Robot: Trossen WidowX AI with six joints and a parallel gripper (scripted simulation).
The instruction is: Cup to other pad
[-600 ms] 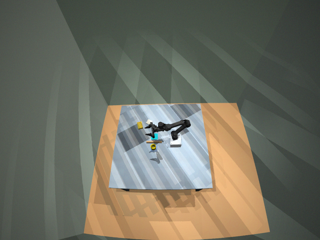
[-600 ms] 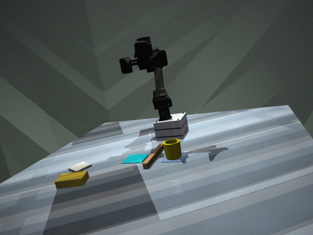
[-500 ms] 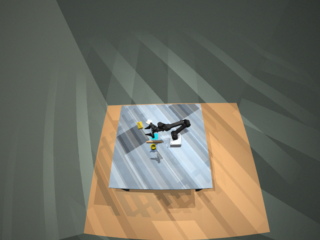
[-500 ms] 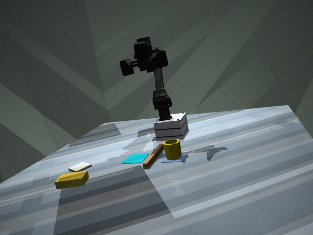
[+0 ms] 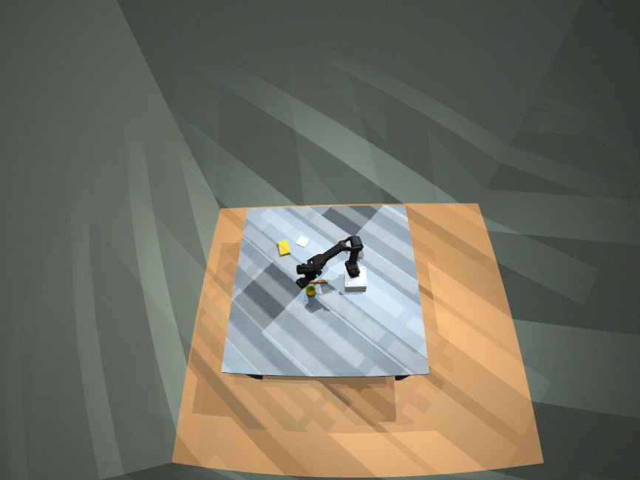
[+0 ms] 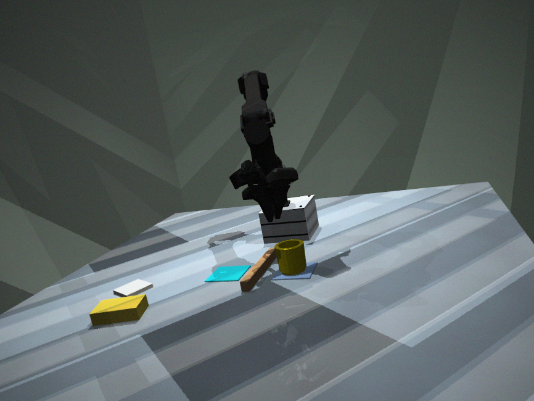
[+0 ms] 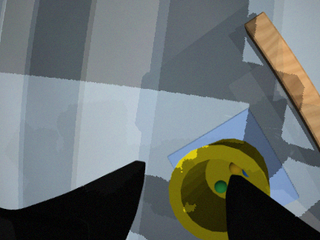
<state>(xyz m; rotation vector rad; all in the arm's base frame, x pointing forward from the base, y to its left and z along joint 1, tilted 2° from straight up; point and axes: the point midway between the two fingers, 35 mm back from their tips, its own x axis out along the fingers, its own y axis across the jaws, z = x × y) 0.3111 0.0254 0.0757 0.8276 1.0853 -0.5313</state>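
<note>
The yellow cup lies 3 cm behind my gripper tip, 2 cm to the left of it and 11 cm below it. Round my gripper tip: orange marble: 2 cm behind, 1 cm to the left, 13 cm below; then wooden bar: 4 cm behind, 6 cm to the right, 14 cm below; then green marble: 2 cm behind, 3 cm to the left, 13 cm below.
</note>
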